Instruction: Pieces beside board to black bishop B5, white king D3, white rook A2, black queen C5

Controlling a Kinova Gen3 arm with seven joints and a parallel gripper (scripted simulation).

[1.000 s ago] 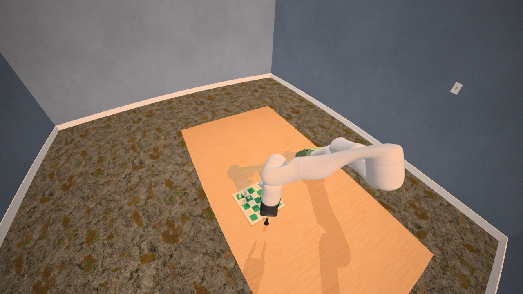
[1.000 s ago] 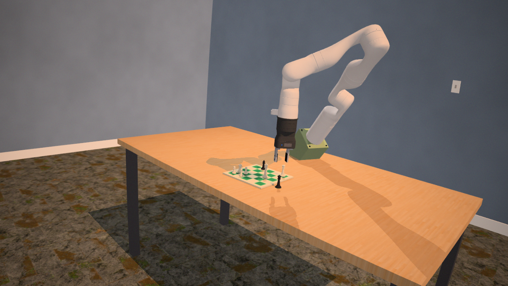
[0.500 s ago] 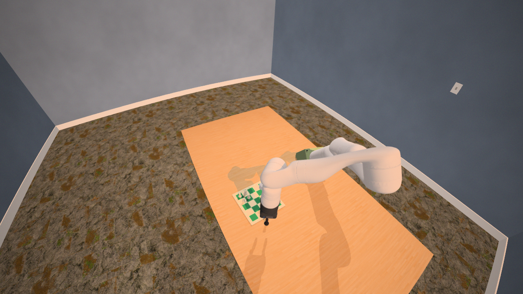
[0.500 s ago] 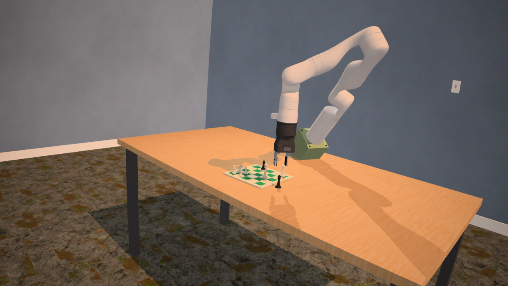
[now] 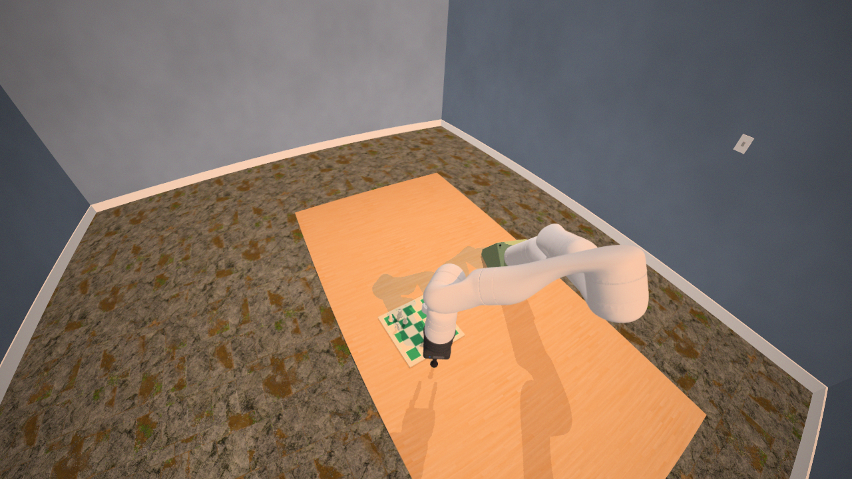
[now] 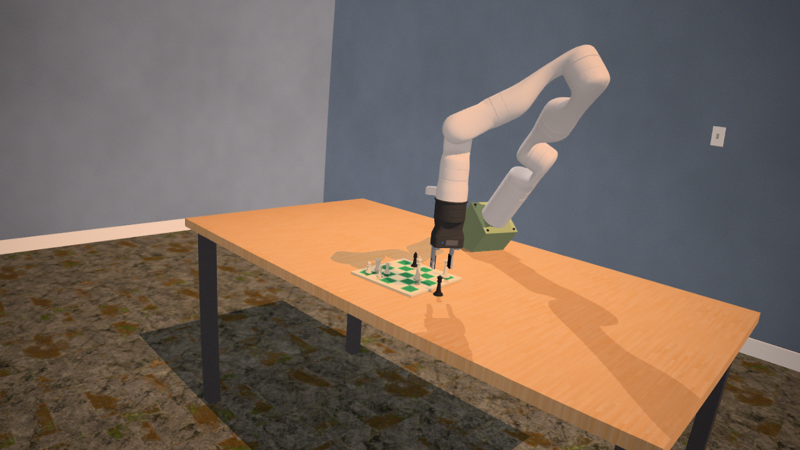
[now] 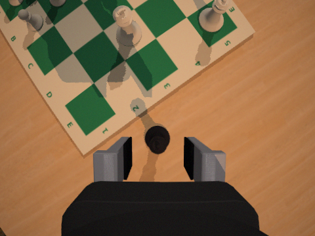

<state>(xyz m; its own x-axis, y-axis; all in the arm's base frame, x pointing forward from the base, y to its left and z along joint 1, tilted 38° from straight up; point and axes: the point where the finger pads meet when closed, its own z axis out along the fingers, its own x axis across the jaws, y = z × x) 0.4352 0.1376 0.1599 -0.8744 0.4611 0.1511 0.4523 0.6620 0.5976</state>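
The black queen is 6 cm below my hand. Round my hand: white king 11 cm to the right, 5 cm below, 2 cm behind; then chessboard 14 cm to the right, 9 cm below, 2 cm behind; then black bishop 19 cm to the right, 9 cm behind, 6 cm below.
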